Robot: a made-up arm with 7 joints. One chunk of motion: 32 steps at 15 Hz.
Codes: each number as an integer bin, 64 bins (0 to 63) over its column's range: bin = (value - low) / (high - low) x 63, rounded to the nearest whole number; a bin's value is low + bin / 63 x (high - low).
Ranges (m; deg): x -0.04..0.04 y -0.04..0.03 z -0.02..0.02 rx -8..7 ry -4..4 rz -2..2
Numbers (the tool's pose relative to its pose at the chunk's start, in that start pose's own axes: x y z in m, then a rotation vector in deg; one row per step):
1: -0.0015 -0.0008 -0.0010 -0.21 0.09 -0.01
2: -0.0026 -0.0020 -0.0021 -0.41 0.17 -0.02
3: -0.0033 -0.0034 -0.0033 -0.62 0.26 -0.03
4: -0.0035 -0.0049 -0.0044 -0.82 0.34 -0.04
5: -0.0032 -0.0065 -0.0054 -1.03 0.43 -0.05
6: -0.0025 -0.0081 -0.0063 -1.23 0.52 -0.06
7: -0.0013 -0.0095 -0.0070 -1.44 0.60 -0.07
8: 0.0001 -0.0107 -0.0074 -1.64 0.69 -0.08
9: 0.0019 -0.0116 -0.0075 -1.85 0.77 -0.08
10: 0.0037 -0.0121 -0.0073 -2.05 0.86 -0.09
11: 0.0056 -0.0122 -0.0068 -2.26 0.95 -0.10
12: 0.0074 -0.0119 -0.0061 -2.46 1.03 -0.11
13: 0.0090 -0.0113 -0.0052 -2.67 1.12 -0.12
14: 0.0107 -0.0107 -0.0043 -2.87 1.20 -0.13
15: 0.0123 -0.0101 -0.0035 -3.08 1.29 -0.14
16: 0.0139 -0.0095 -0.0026 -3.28 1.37 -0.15
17: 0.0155 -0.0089 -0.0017 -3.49 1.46 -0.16
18: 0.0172 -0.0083 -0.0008 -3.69 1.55 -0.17
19: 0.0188 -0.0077 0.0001 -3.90 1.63 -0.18
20: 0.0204 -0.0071 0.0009 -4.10 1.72 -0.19
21: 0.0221 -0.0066 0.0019 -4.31 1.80 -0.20
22: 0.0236 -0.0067 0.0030 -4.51 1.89 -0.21
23: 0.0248 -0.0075 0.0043 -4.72 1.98 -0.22
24: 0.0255 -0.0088 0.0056 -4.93 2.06 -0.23
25: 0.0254 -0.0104 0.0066 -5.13 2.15 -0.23
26: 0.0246 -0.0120 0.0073 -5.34 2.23 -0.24
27: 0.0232 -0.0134 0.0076 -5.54 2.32 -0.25
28: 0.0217 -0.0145 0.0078 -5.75 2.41 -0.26
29: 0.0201 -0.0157 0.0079 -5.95 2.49 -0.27
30: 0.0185 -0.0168 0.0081 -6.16 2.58 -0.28
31: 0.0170 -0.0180 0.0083 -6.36 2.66 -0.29
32: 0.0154 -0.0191 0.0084 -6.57 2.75 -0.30
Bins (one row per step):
1: 30 35 30 33 32 31
2: 29 34 28 32 33 31
3: 29 33 26 31 34 31
4: 29 32 25 30 34 31
5: 29 30 23 29 35 31
6: 30 29 22 28 36 31
7: 30 27 20 28 36 30
8: 32 26 20 27 37 30
9: 33 26 20 26 38 30
10: 34 25 20 25 38 30
11: 36 25 21 24 39 30
12: 37 25 22 23 40 30
13: 39 26 23 22 40 30
14: 40 26 25 22 41 29
15: 41 27 26 21 42 29
16: 42 27 27 20 42 29
17: 44 28 29 19 43 29
18: 45 29 30 18 44 29
19: 46 29 32 17 44 29
20: 48 30 33 16 45 29
21: 49 30 34 15 46 28
22: 50 30 36 15 46 28
23: 51 29 38 14 47 28
24: 52 28 40 13 48 28
25: 52 27 42 12 48 28
26: 51 25 43 11 49 28
27: 50 24 43 10 50 28
28: 49 23 44 9 50 27
29: 47 22 44 9 51 27
30: 46 21 44 8 52 27
31: 45 20 45 7 52 27
32: 44 19 45 6 53 27

